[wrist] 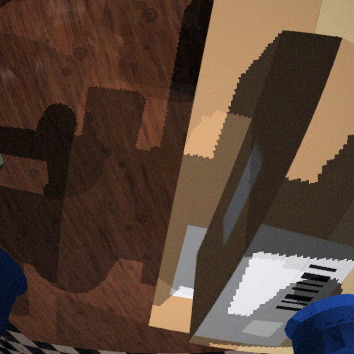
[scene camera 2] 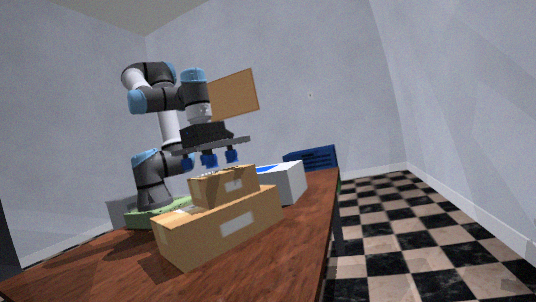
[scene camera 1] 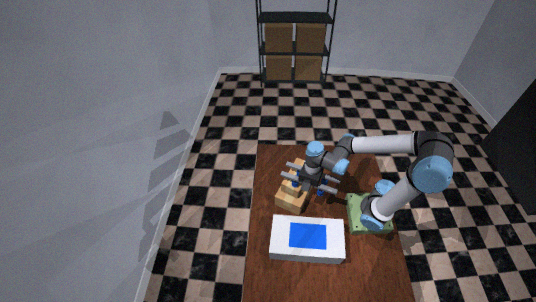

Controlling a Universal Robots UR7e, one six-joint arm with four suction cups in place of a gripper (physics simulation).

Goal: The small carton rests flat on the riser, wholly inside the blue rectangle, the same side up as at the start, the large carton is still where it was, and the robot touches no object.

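Frame: origin at the arm's base, x ahead, y left, z up, level; metres.
Seen in the pictures: hand, tool point: [wrist: 163,242] [scene camera 2: 209,165]; arm's base, link origin: [scene camera 2: 155,205].
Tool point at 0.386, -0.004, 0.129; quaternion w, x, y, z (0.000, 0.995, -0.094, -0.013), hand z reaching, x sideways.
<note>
Pixels of each thing's top centre, then the offset from my tool point to it, as dx, dy, dz. Level surfaces: height alone.
- small carton, top centre: [scene camera 2: 220,171] [scene camera 1: 296,177] +0.076, -0.035, -0.017
- large carton, top centre: [wrist: 287,224] [scene camera 2: 215,201] [scene camera 1: 298,180] +0.064, -0.067, -0.090
- white riser, top centre: [scene camera 2: 252,170] [scene camera 1: 308,235] -0.039, +0.258, -0.070
- blue rectangle, top centre: [scene camera 2: 252,170] [scene camera 1: 308,235] -0.039, +0.258, -0.070
- brown table, surface height: dz -0.190
The small carton [scene camera 1: 290,188] [scene camera 2: 232,186] [wrist: 311,150] lies flat on the large carton [scene camera 1: 291,202] [scene camera 2: 200,247] [wrist: 245,30], with a barcode label on its top in the wrist view. The large carton rests on the table. My gripper [scene camera 1: 308,185] [scene camera 2: 210,159] hangs close above the small carton, with a narrow gap in scene camera 2. It holds nothing. One blue cup [wrist: 325,327] overlaps the label's edge in the wrist view. The white riser [scene camera 1: 280,237] [scene camera 2: 296,184] stands apart, with the blue rectangle [scene camera 1: 307,236] [scene camera 2: 267,169] on top.
The arm's green base plate [scene camera 1: 355,215] [scene camera 2: 137,220] is on the brown table [scene camera 1: 325,280] [scene camera 2: 260,255], beside the riser. A blue crate [scene camera 2: 320,156] stands beyond the riser. A shelf rack [scene camera 1: 295,18] with brown boxes stands by the far wall.
</note>
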